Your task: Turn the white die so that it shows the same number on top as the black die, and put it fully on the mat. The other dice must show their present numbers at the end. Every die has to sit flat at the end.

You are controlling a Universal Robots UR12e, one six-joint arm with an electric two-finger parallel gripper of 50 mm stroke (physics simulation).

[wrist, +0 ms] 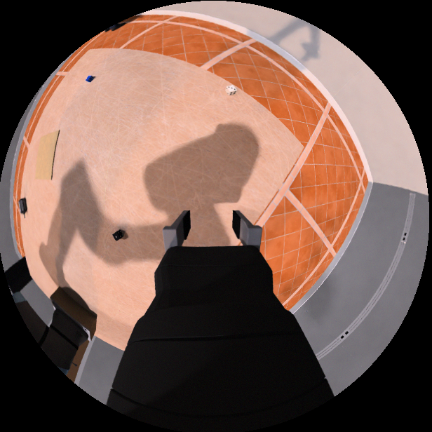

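Observation:
The white die (231,90) lies on the table surface near the border of the orange tiled area, at the top middle of the wrist view. Its pips are too small to read surely. The black die (118,234) lies left of the gripper, at the edge of the arm's shadow; its top number is not readable. A blue die (89,78) lies at the upper left. The tan mat (47,156) lies at the left. My gripper (211,218) is open and empty, above the table, apart from all the dice.
A small dark object (23,206) lies at the far left edge, below the mat. Another dark object (115,26) shows at the top left edge. Parts of the robot arm (65,325) show at the lower left. Shadows of the arm fall across the table.

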